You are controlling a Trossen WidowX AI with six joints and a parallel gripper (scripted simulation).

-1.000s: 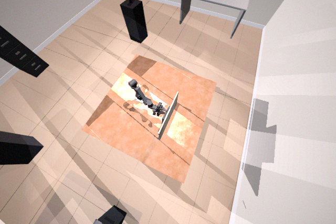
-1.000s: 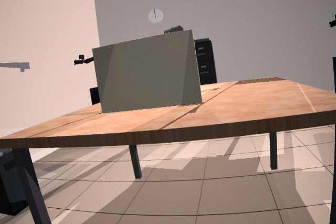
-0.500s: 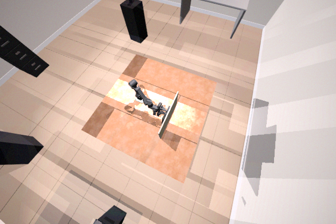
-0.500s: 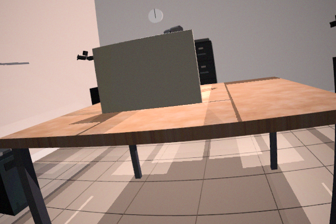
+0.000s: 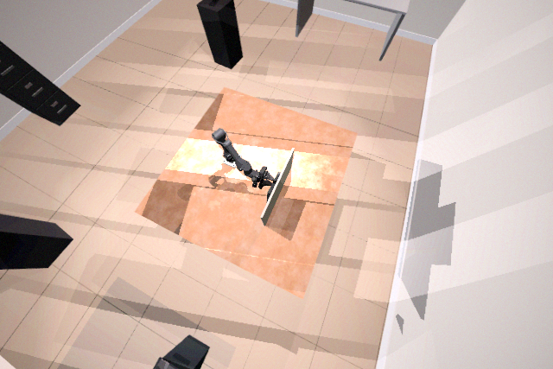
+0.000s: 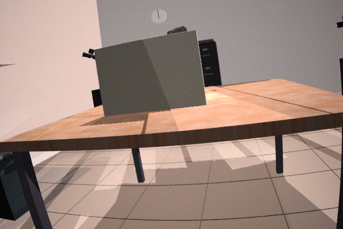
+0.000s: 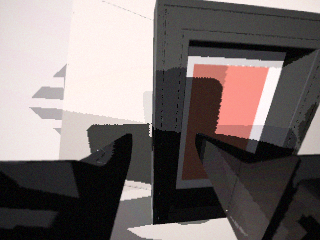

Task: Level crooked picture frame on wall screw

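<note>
My gripper tip is now 1 cm short of the picture frame, 1 cm to the left of it and 5 cm above it. The rest, counted from my gripper tip: wall panel 2 cm ahead, 7 cm below.
</note>
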